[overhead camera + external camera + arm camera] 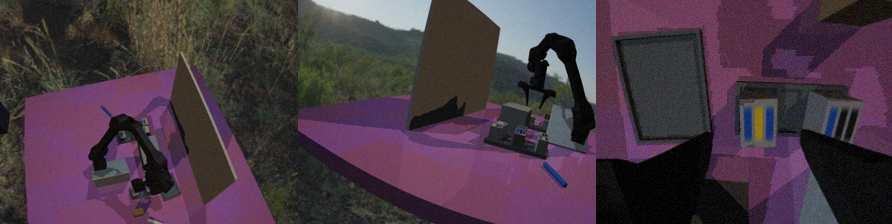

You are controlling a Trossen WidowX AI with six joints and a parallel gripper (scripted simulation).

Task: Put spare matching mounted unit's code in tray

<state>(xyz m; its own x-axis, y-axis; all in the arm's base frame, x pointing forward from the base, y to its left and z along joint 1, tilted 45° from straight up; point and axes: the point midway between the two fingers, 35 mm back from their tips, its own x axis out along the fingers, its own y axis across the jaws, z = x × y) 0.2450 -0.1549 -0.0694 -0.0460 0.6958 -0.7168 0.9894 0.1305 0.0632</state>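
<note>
Now: gripper tip 9 cm past the orange block, 12 cm to the left of it and 6 cm above it. The rest, counted from my gripper tip: blue rod 16 cm behind, 54 cm to the left, 8 cm below; then tall brown board 27 cm ahead, 20 cm to the left, 13 cm above.
</note>
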